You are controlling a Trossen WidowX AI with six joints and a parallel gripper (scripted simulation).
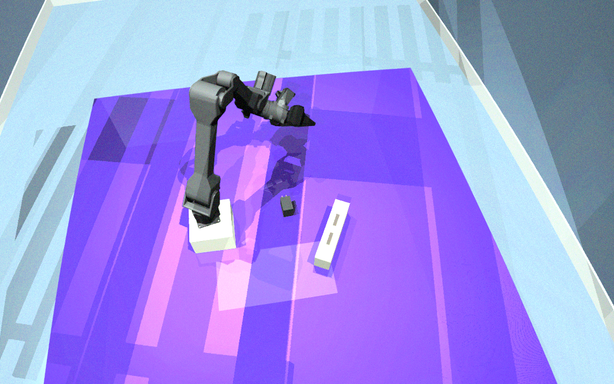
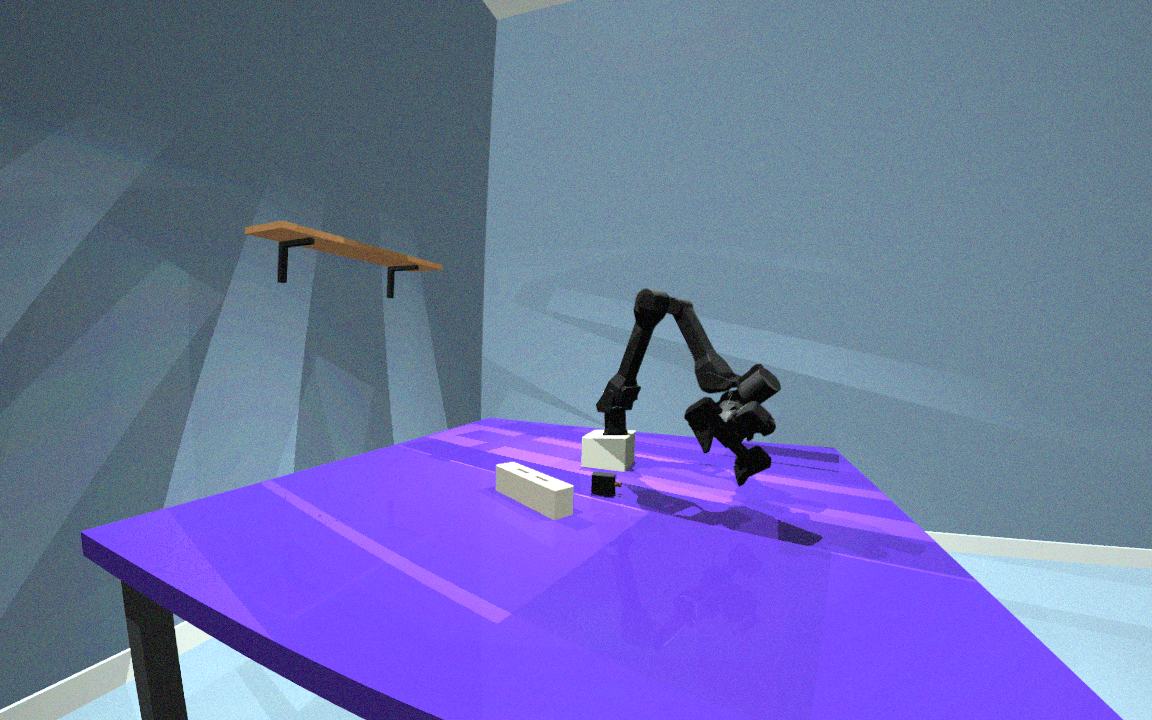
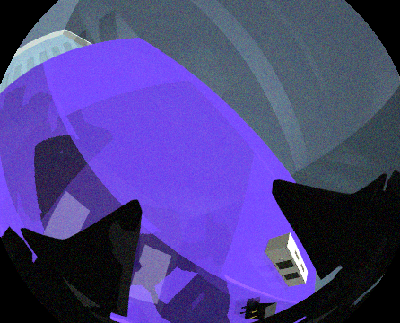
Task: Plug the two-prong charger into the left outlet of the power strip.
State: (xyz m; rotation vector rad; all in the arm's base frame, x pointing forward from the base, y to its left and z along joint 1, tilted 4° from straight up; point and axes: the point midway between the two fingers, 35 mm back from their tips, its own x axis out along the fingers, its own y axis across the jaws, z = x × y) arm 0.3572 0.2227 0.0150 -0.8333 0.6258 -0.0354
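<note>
Right now my gripper tip is 210 mm to the left of the dark charger, 150 mm past it and 90 mm above it.
</note>
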